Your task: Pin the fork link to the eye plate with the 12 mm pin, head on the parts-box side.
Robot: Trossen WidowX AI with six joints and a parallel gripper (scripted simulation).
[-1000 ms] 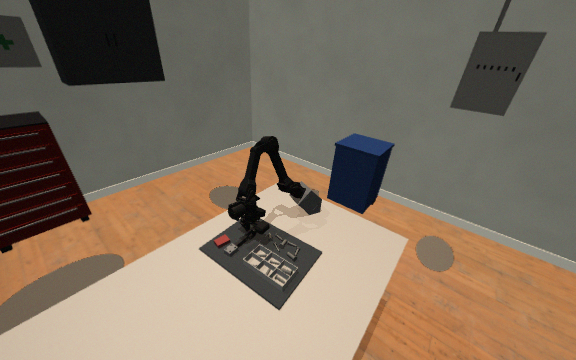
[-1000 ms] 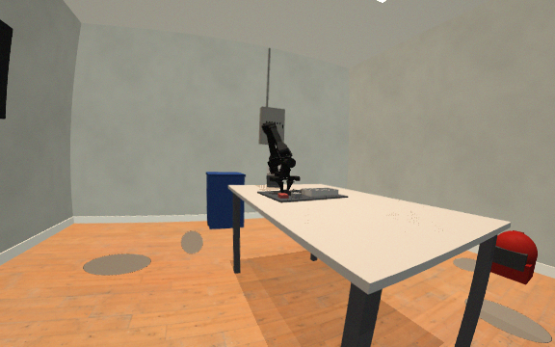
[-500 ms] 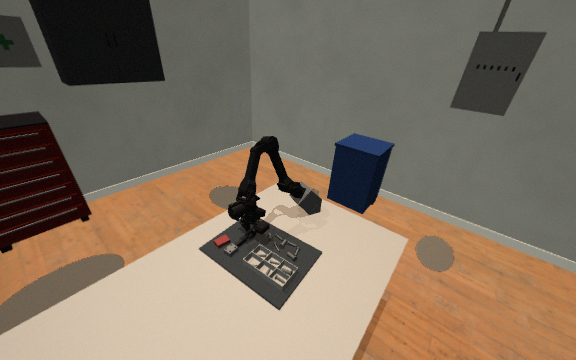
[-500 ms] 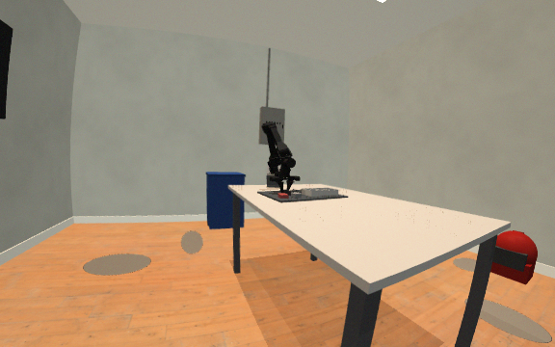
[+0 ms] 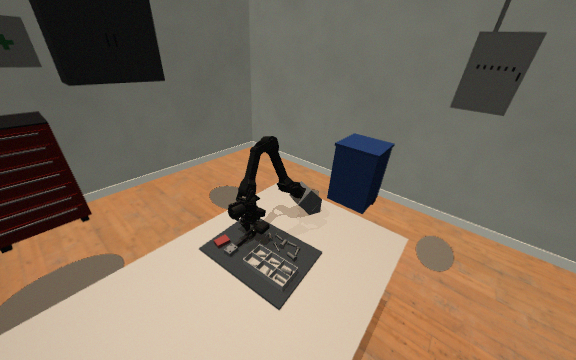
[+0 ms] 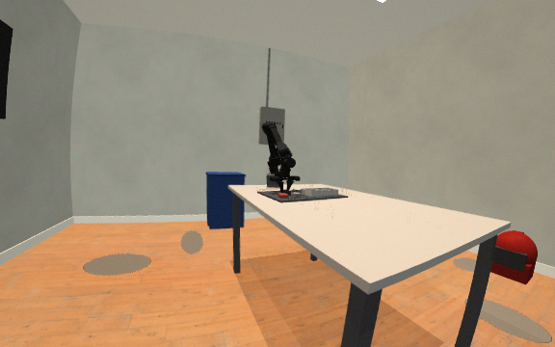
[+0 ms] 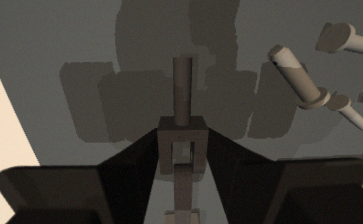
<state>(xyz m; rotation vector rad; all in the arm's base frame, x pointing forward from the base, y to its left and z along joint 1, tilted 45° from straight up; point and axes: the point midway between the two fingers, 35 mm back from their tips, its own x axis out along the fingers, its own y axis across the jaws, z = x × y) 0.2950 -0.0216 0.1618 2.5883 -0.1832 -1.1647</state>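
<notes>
My hand is 3 cm above the fork link. Also, from my hand: eye plate: 6 cm ahead, 3 cm below; dark mat: 4 cm ahead, 10 cm to the left, 5 cm below; grey block: 14 cm ahead, 2 cm below.
</notes>
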